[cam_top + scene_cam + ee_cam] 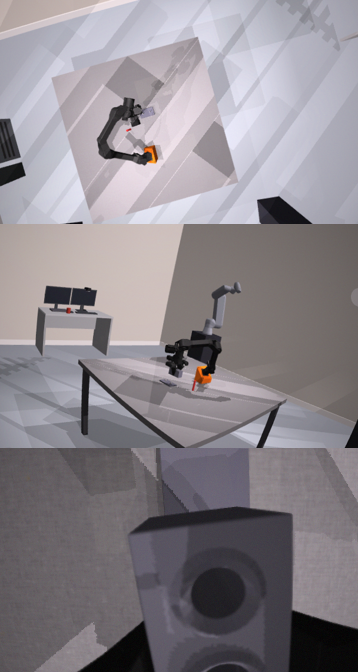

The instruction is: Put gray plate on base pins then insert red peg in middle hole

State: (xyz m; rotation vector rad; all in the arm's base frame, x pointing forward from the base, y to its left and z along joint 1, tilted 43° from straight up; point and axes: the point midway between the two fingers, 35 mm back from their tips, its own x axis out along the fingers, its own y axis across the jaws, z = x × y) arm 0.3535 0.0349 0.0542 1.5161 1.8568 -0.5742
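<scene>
Right now my gripper tip is 70 mm to the left of the gray base and 90 mm above it. Round my gripper tip: red peg: 130 mm behind, 90 mm to the left, 60 mm below; gray plate: 30 mm above.
</scene>
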